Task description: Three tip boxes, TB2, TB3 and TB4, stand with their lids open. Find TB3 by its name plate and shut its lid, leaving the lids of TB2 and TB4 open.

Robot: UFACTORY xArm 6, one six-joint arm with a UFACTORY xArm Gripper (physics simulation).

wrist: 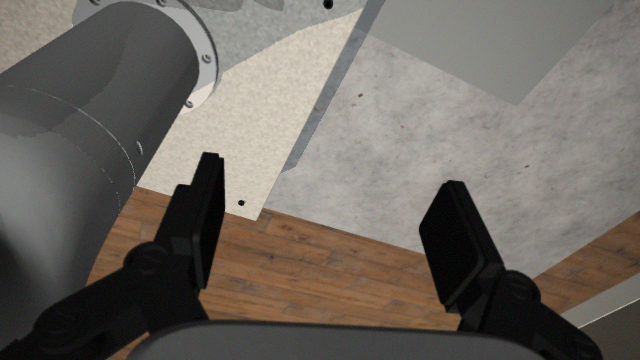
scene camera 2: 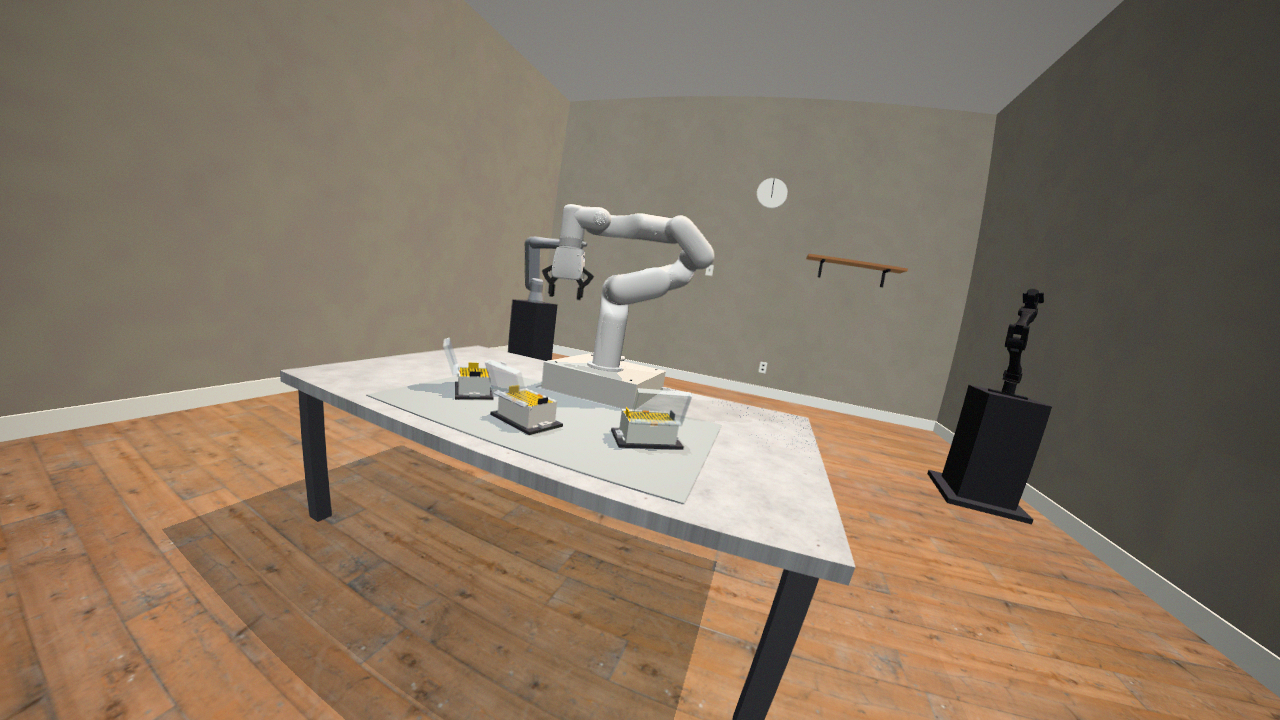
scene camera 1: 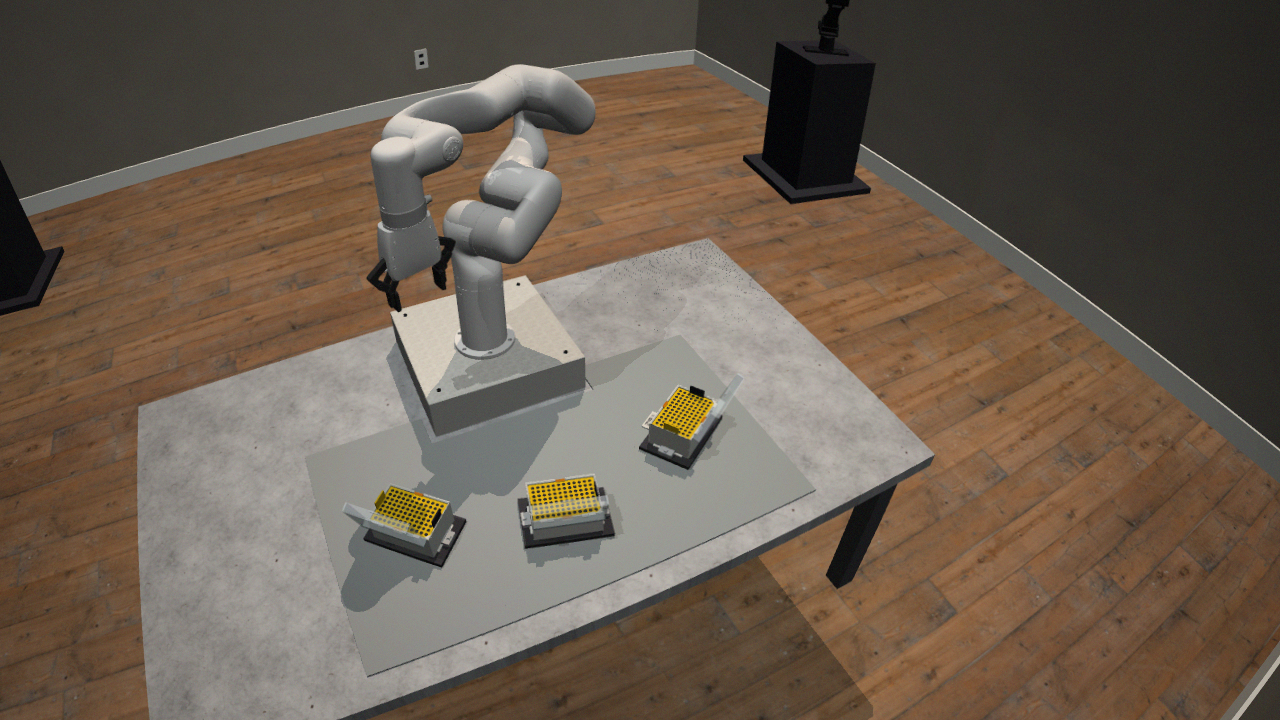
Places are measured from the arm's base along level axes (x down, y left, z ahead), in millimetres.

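Where they show: gripper, fingertip midpoint: point(wrist: 331, 193) point(scene camera 2: 564, 298) point(scene camera 1: 418, 297); arm's base, origin of the base link: point(wrist: 150, 53) point(scene camera 2: 605, 367) point(scene camera 1: 484, 340).
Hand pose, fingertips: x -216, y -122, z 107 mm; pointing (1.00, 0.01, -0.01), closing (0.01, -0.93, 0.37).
Note:
Things, the pixels of their top centre, and the offset from my fingertips. Level surfaces: height alone.
- left box, middle of its top: point(scene camera 1: 410, 503) point(scene camera 2: 478, 369) dy -94, dx +230, dz +253 mm
- middle box, middle of its top: point(scene camera 1: 562, 490) point(scene camera 2: 531, 394) dy +162, dx +230, dz +305 mm
- right box, middle of its top: point(scene camera 1: 678, 407) point(scene camera 2: 648, 412) dy +427, dx +230, dz +187 mm
- grey mat, its level: dx +296 mm
- table, its level: dx +299 mm
Three tip boxes with yellow, perforated tops stand on the mat. The left box point(scene camera 1: 411, 513) point(scene camera 2: 473, 384), TB4, has its clear lid point(scene camera 1: 357, 513) point(scene camera 2: 449, 356) tilted open to the left. The middle box point(scene camera 1: 563, 497) point(scene camera 2: 526, 411) has its lid point(scene camera 2: 505, 375) open. The right box point(scene camera 1: 682, 415) point(scene camera 2: 649, 429) has its lid point(scene camera 1: 732, 392) point(scene camera 2: 676, 407) open to the right. No name plate is legible now, so I cannot tell which of the middle and right boxes is TB3. My gripper point(scene camera 1: 417, 296) point(scene camera 2: 565, 293) point(wrist: 331, 193) is open and empty, high near the base's back left corner, far from the boxes.
The grey mat point(scene camera 1: 501, 600) point(scene camera 2: 662, 479) point(wrist: 490, 45) lies on the table point(scene camera 1: 223, 447) point(scene camera 2: 769, 483) point(wrist: 400, 165). My base plinth point(scene camera 1: 510, 407) point(scene camera 2: 590, 385) point(wrist: 260, 115) stands behind it. The arm's column point(scene camera 1: 481, 304) point(wrist: 100, 90) rises beside the gripper.

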